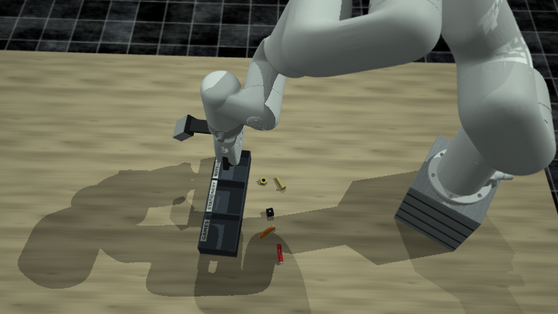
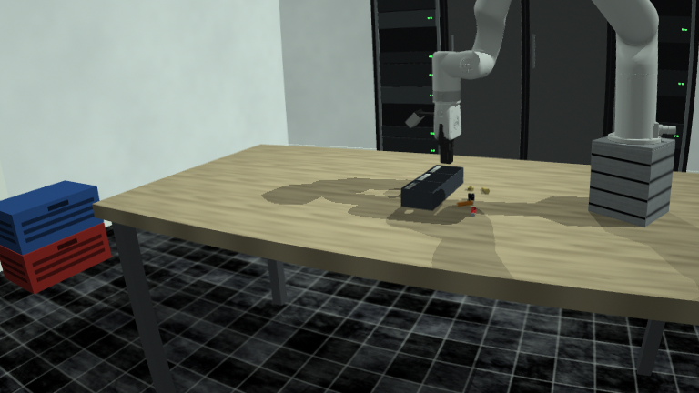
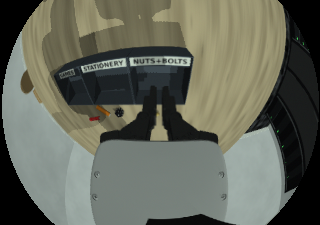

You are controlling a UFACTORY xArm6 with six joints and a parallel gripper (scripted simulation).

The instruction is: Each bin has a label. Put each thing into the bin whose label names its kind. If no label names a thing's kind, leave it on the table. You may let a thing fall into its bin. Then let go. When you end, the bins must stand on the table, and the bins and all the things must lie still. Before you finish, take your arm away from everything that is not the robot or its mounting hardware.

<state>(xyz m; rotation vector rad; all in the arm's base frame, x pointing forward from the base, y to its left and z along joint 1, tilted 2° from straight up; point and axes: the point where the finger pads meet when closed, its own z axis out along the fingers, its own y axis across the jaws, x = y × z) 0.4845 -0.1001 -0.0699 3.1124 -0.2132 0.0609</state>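
Right now my hand is 8 cm to the right of the dark three-part bin, 6 cm above it and 1 cm short of it. Also, from my hand: brass nut (8 cm below, 7 cm behind, 2 cm to the left); then black die (11 cm to the left, 9 cm behind, 8 cm below); then brass bolt (12 cm behind, 8 cm below, 4 cm to the left).
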